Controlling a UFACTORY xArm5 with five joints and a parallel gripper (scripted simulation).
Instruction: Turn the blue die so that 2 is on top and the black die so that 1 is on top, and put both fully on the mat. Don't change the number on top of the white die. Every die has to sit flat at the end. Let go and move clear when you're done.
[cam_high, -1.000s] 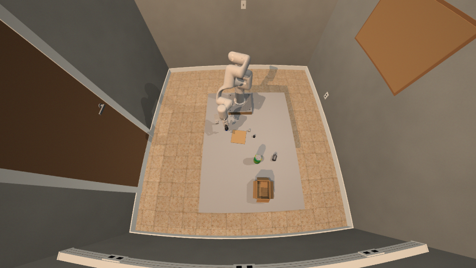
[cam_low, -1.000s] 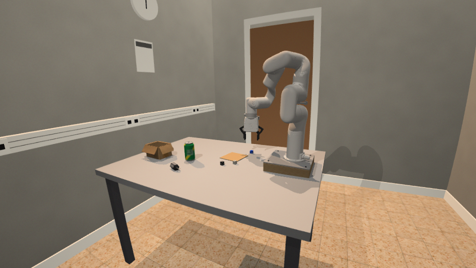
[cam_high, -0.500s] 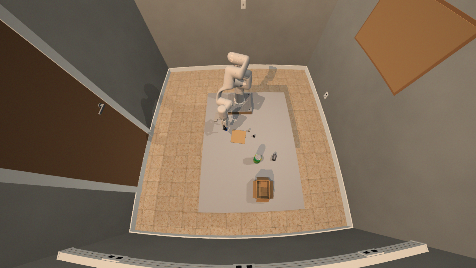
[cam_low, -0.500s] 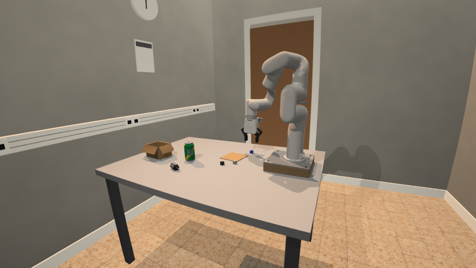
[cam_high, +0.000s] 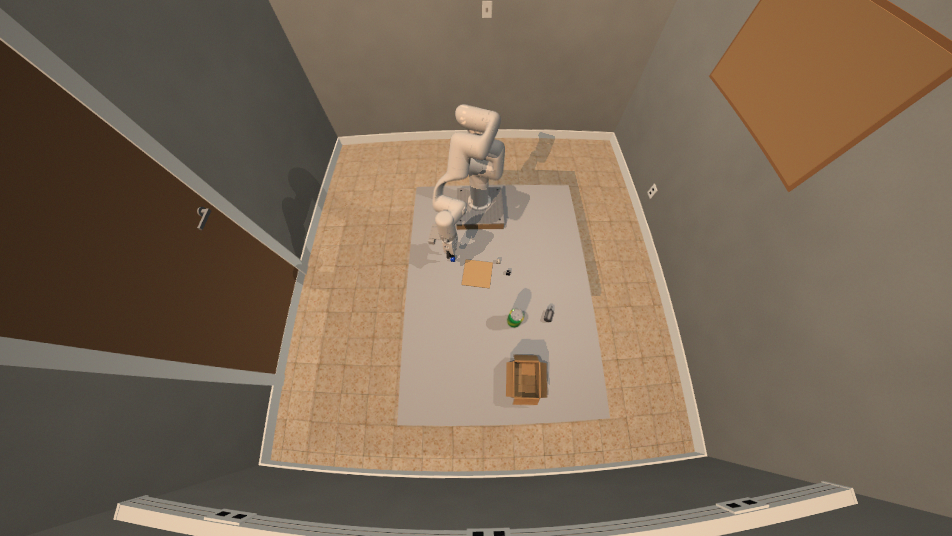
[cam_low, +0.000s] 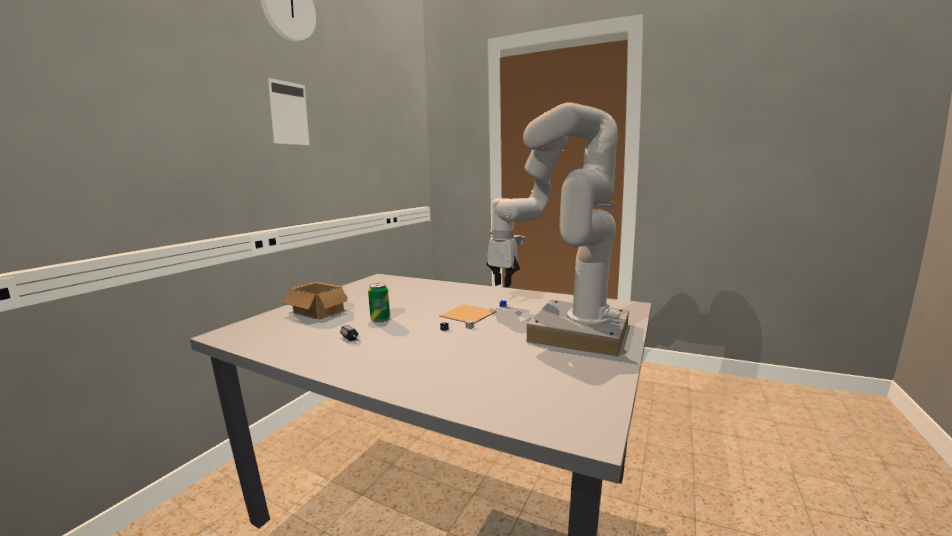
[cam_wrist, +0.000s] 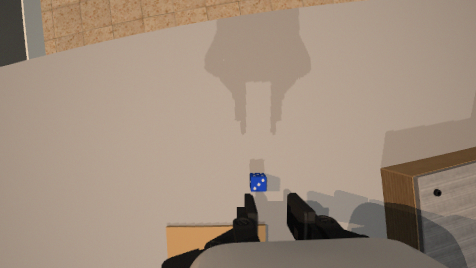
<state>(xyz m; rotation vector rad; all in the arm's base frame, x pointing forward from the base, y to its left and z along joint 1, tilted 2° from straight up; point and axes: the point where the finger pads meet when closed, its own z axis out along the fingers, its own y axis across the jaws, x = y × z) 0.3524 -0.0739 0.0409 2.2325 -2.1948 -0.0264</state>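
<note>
My hand is 9 cm above the blue die. Round my hand: white die (2 cm behind, 23 cm to the left, 9 cm below); then mat (6 cm ahead, 13 cm to the left, 10 cm below); then black die (3 cm ahead, 29 cm to the left, 9 cm below).
</note>
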